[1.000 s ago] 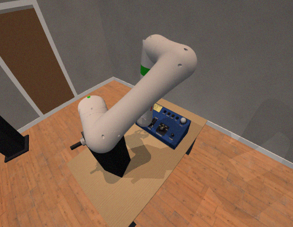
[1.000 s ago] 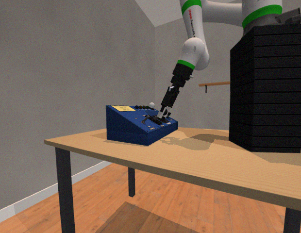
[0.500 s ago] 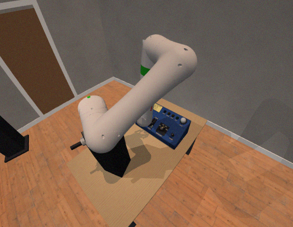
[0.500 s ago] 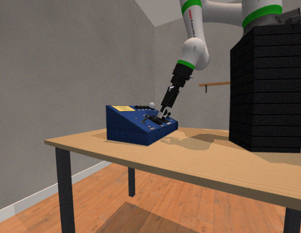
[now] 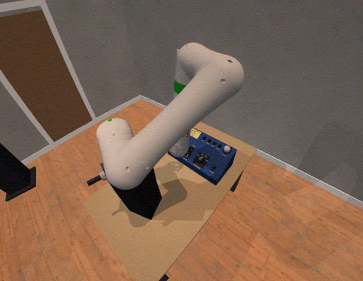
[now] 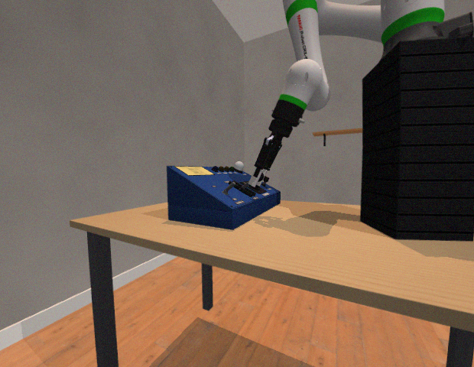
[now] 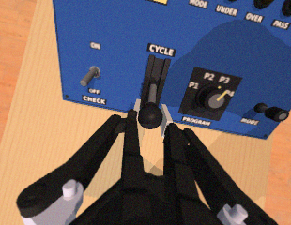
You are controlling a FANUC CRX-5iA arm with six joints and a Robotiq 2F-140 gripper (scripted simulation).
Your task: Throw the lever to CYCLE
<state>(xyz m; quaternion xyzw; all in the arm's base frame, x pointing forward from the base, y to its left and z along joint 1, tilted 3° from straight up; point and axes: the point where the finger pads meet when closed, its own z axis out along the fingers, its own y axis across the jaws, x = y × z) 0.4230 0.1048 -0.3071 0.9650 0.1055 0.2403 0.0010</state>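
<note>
Now: the black lever 3 cm ahead of my hand, 1 cm to the left of it and 2 cm below it. The rest, counted from my hand: rotary program selector (9 cm ahead, 11 cm to the right, 3 cm below); blue console (10 cm ahead, 4 cm to the right, 5 cm below); small toggle (3 cm ahead, 13 cm to the left, 3 cm below).
</note>
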